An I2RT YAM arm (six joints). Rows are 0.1 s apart.
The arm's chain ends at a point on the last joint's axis. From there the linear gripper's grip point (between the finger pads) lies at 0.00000 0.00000 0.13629 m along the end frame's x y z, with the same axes.
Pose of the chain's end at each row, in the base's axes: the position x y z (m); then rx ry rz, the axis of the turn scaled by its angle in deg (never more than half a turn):
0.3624 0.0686 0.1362 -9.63 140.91 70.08
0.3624 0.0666 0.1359 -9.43 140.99 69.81
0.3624 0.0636 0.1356 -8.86 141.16 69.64
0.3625 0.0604 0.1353 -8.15 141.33 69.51
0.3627 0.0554 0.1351 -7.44 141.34 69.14
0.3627 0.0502 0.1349 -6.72 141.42 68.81
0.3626 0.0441 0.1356 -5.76 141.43 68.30
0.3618 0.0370 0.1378 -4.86 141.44 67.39
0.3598 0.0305 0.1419 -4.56 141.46 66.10
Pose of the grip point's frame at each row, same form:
0.4016 0.1760 0.0620 -9.63 140.91 70.08
0.4019 0.1736 0.0613 -9.43 140.99 69.81
0.4023 0.1703 0.0607 -8.86 141.16 69.64
0.4029 0.1667 0.0602 -8.15 141.33 69.51
0.4040 0.1611 0.0597 -7.44 141.34 69.14
0.4048 0.1554 0.0591 -6.72 141.42 68.81
0.4060 0.1485 0.0595 -5.76 141.43 68.30
0.4069 0.1401 0.0609 -4.86 141.44 67.39
0.4064 0.1321 0.0639 -4.56 141.46 66.10

